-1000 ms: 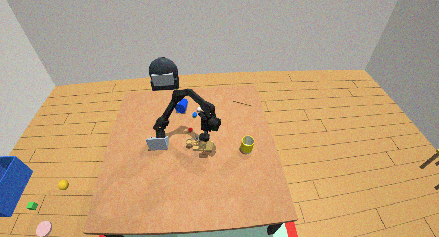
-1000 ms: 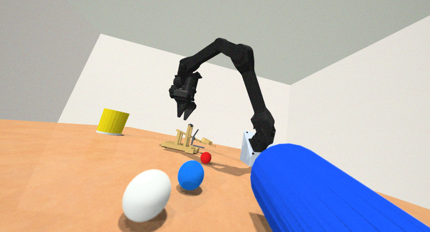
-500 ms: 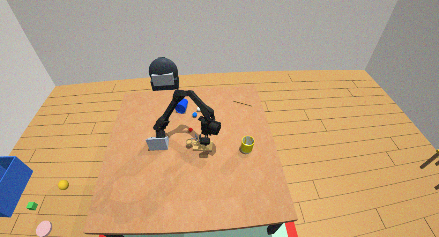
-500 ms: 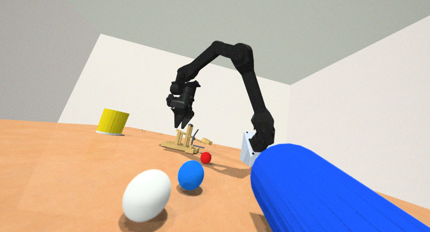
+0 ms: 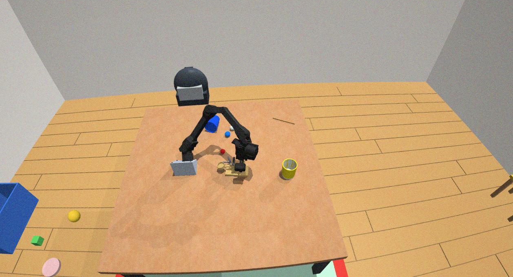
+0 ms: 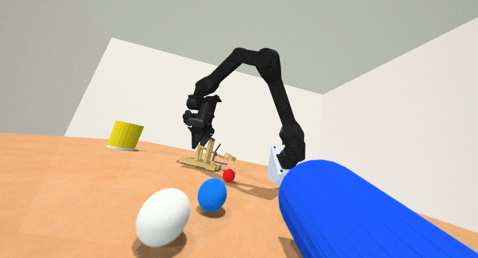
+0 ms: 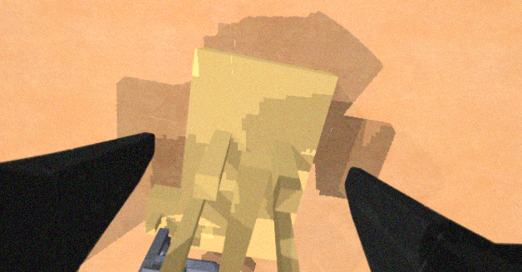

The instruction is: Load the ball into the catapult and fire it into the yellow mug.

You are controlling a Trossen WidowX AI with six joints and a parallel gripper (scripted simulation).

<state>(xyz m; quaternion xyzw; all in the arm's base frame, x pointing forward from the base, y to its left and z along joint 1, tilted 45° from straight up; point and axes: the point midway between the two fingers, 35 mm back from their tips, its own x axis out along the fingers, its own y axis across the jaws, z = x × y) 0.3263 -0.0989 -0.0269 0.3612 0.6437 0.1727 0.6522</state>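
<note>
The red ball is 180 mm to the left of my gripper tip, 100 mm behind it and 40 mm below it. Round my gripper tip: blue ball 330 mm to the left, 50 mm behind, 40 mm below; then wooden catapult 60 mm behind, 40 mm to the left; then yellow mug 280 mm ahead, 80 mm to the right, 30 mm below.
</note>
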